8 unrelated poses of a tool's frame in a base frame.
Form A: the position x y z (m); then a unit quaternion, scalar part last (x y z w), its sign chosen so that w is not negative.
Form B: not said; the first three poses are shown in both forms.
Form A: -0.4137 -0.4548 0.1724 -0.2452 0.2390 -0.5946 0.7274
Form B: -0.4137 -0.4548 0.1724 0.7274 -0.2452 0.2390 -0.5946
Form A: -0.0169 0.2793 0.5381 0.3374 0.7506 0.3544 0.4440
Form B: -0.0169 0.2793 0.5381 0.4440 0.3374 0.7506 0.3544
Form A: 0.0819 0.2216 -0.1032 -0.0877 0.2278 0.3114 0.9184
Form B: 0.0819 0.2216 -0.1032 0.9184 -0.0877 0.2278 0.3114
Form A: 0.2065 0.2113 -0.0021 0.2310 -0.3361 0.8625 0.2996
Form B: 0.2065 0.2113 -0.0021 0.2996 0.2310 -0.3361 0.8625
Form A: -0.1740 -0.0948 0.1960 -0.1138 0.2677 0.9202 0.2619
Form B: -0.1740 -0.0948 0.1960 0.2619 -0.1138 0.2677 0.9202
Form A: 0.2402 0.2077 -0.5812 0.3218 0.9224 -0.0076 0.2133
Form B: 0.2402 0.2077 -0.5812 0.2133 0.3218 0.9224 -0.0076
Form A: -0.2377 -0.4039 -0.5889 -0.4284 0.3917 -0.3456 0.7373
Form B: -0.2377 -0.4039 -0.5889 0.7373 -0.4284 0.3917 -0.3456
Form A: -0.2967 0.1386 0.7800 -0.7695 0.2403 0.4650 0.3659
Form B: -0.2967 0.1386 0.7800 0.3659 -0.7695 0.2403 0.4650
